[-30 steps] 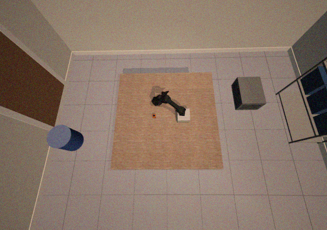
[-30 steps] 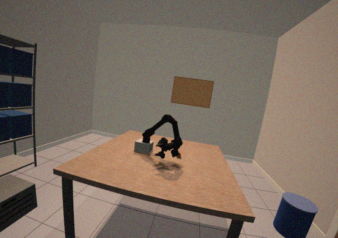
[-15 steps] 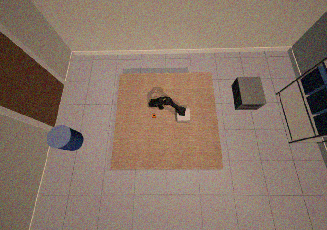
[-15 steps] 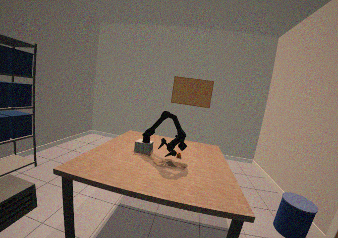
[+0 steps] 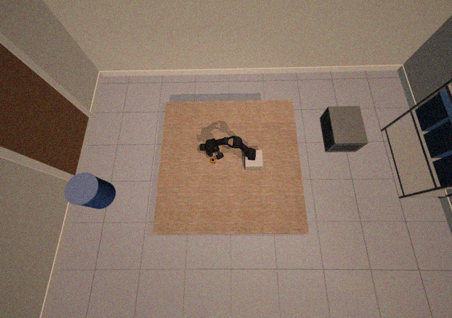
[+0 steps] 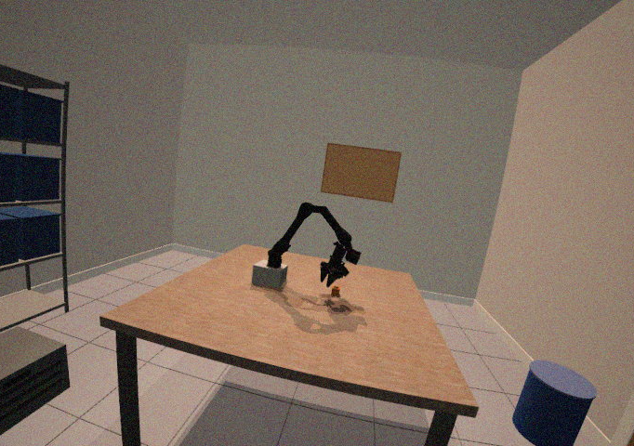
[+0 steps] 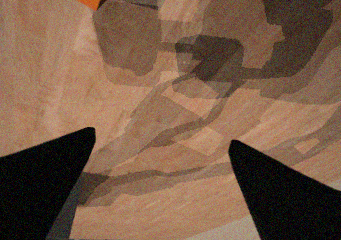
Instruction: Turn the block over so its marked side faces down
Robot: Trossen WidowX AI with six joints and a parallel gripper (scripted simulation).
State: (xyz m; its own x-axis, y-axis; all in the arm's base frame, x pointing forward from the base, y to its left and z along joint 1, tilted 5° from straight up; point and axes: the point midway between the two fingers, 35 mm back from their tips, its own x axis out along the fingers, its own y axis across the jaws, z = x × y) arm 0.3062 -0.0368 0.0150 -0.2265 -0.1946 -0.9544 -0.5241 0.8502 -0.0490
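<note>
Right now my gripper tip is 5 cm short of the orange block, 9 cm to the right of it and 4 cm above it.
</note>
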